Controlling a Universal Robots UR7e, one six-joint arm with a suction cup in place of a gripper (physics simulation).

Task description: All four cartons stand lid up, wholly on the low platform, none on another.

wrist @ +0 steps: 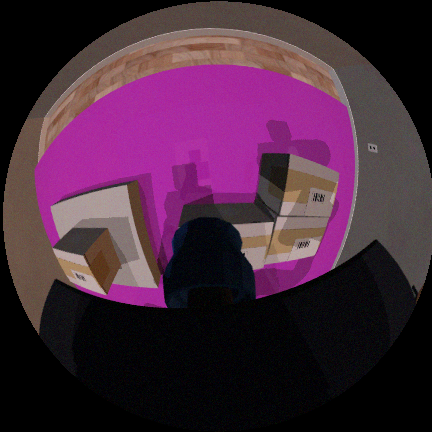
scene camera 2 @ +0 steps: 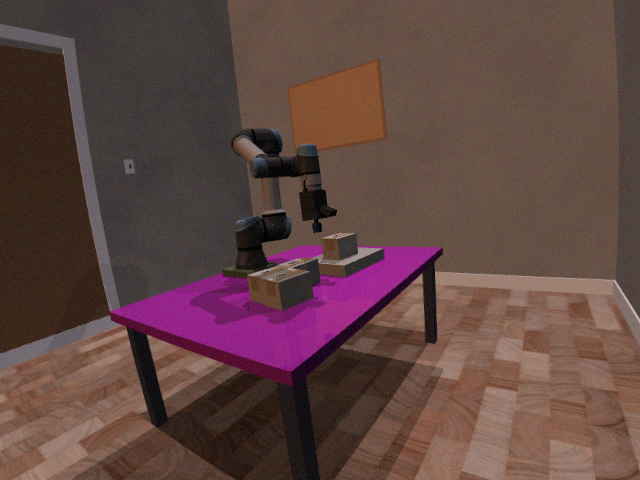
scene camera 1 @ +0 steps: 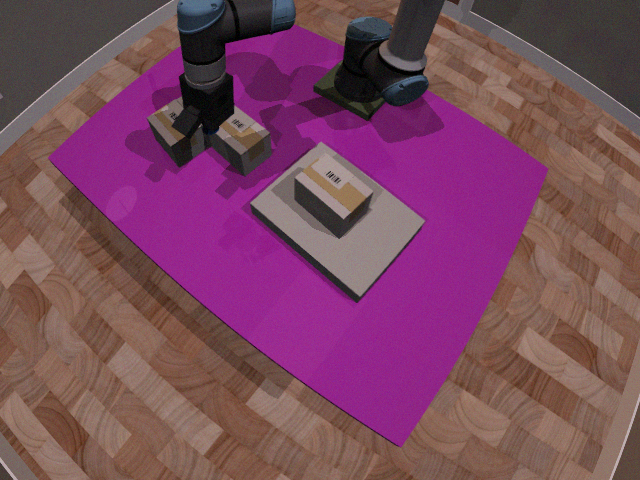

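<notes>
From the wrist I see my suction cup [wrist: 206, 251], which holds nothing, and also a low grey platform [wrist: 117, 206]. Scene camera 1 gives me the platform [scene camera 1: 354, 262] too. And in scene camera 2, there again is the platform [scene camera 2: 366, 256].
</notes>
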